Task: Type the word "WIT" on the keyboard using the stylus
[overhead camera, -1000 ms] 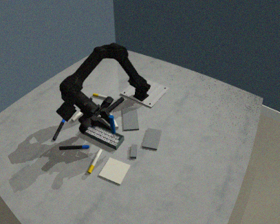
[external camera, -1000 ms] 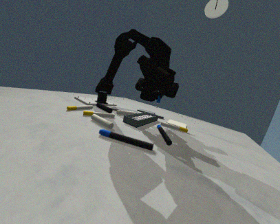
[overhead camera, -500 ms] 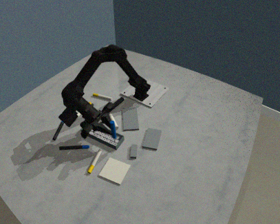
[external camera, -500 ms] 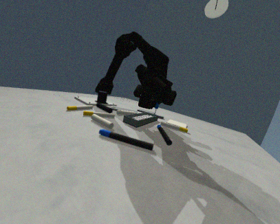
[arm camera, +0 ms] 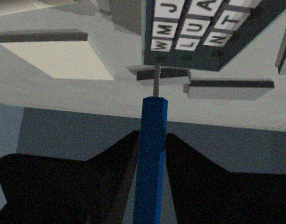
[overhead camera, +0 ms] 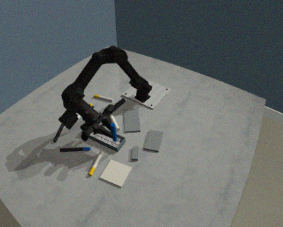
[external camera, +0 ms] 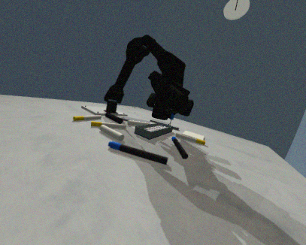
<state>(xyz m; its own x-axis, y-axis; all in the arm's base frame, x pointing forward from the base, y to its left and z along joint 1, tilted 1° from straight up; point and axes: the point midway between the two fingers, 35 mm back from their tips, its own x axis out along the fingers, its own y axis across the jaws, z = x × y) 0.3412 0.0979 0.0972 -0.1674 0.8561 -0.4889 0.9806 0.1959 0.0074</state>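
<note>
Now: gripper tip 30 mm past the small grey block, 80 mm to the right of it and 80 mm above it. Also, from my gripper tip: white pad: 90 mm ahead, 80 mm to the left, 80 mm below; thin grey tip: 50 mm below; blue stylus: 10 mm below.
</note>
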